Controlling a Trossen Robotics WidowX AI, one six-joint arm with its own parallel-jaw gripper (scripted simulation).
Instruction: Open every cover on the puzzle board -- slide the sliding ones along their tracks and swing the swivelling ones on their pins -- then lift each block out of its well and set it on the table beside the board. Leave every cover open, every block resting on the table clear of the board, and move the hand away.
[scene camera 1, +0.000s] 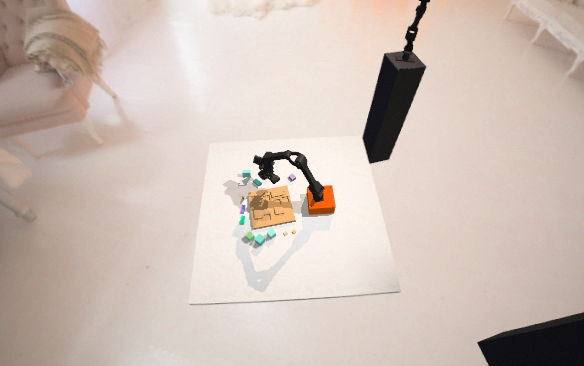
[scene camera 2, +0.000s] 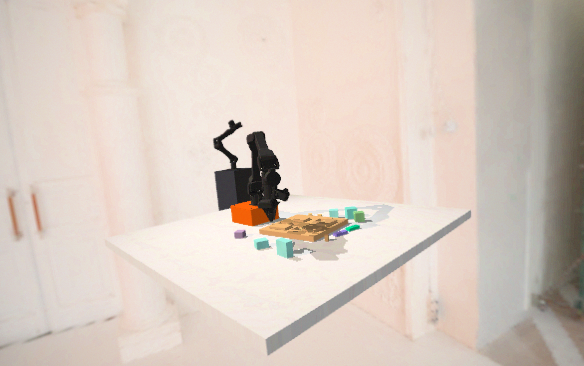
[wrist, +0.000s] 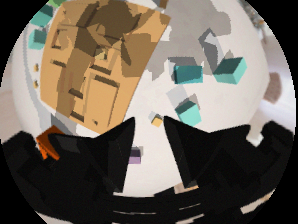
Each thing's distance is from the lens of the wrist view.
my gripper (wrist: 149, 119): 10 cm
tan puzzle board (wrist: 74, 47): 22 cm
